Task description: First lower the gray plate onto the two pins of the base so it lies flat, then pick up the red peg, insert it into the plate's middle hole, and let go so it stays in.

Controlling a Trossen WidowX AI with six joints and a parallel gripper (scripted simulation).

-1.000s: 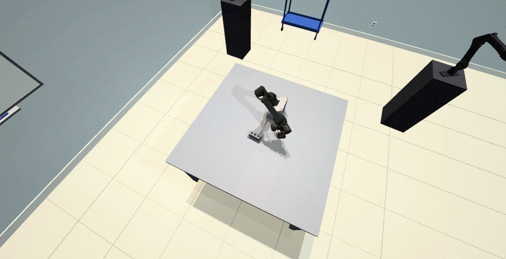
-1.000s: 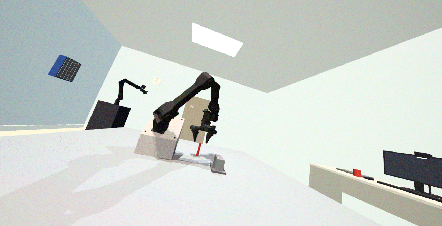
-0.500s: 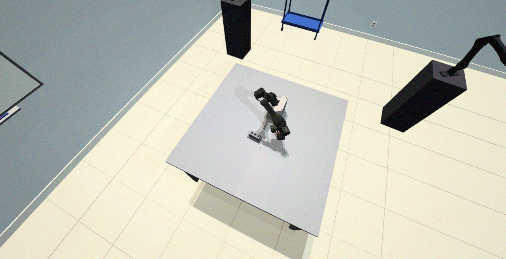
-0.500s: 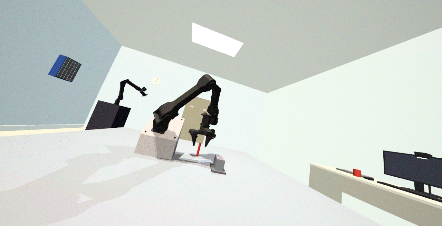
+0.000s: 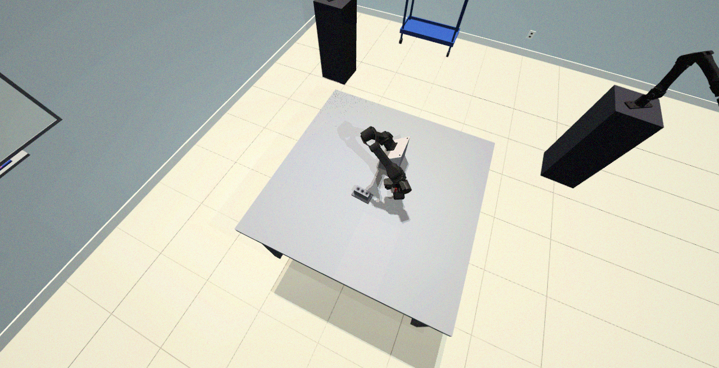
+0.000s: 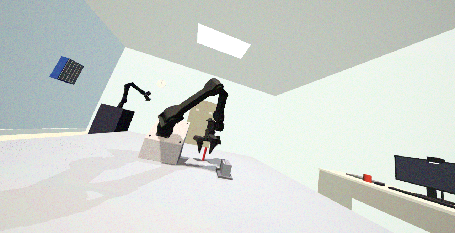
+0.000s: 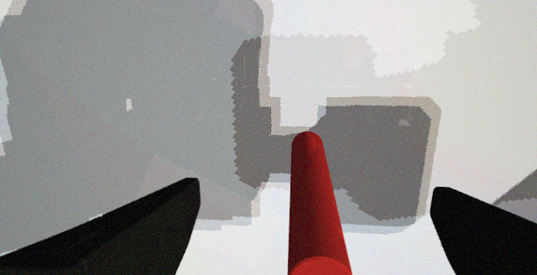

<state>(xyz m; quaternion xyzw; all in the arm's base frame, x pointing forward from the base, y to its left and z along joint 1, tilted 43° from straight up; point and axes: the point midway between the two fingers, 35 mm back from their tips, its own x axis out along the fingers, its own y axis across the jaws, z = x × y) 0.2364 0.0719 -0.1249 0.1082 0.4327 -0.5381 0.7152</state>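
The gray plate lies 11 cm ahead of my gripper tip and 18 cm to the right of it. Round my gripper tip: dark base: 10 cm ahead, 18 cm to the right, 3 cm below; red peg: right at my gripper tip.
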